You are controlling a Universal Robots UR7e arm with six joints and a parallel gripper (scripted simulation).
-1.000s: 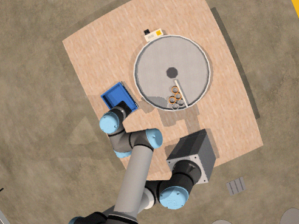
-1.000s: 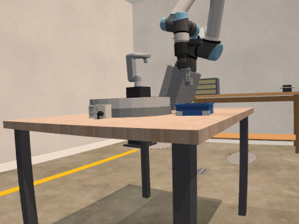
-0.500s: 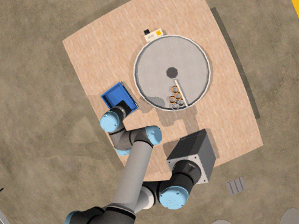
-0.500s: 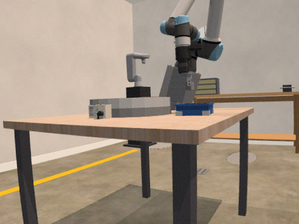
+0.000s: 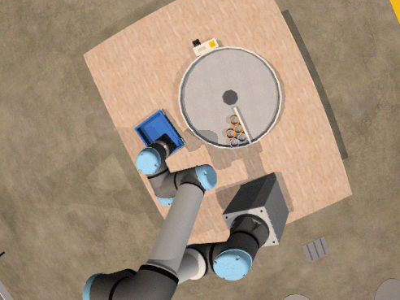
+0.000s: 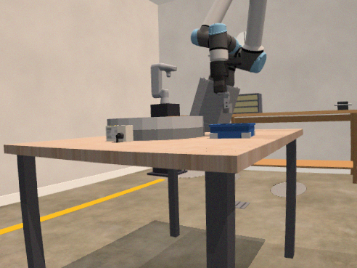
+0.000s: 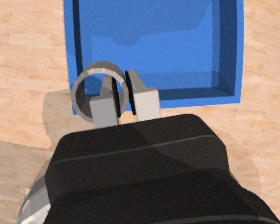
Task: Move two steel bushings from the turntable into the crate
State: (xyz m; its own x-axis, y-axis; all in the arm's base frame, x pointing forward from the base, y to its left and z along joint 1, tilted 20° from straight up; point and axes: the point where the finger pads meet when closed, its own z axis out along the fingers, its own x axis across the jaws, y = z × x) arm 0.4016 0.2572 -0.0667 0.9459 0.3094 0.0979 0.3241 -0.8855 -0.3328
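My hand is 30 mm short of the blue crate, 40 mm to the right of it and 100 mm above it. Also, from my hand: grey turntable: 80 mm ahead, 310 mm to the right, 80 mm below.
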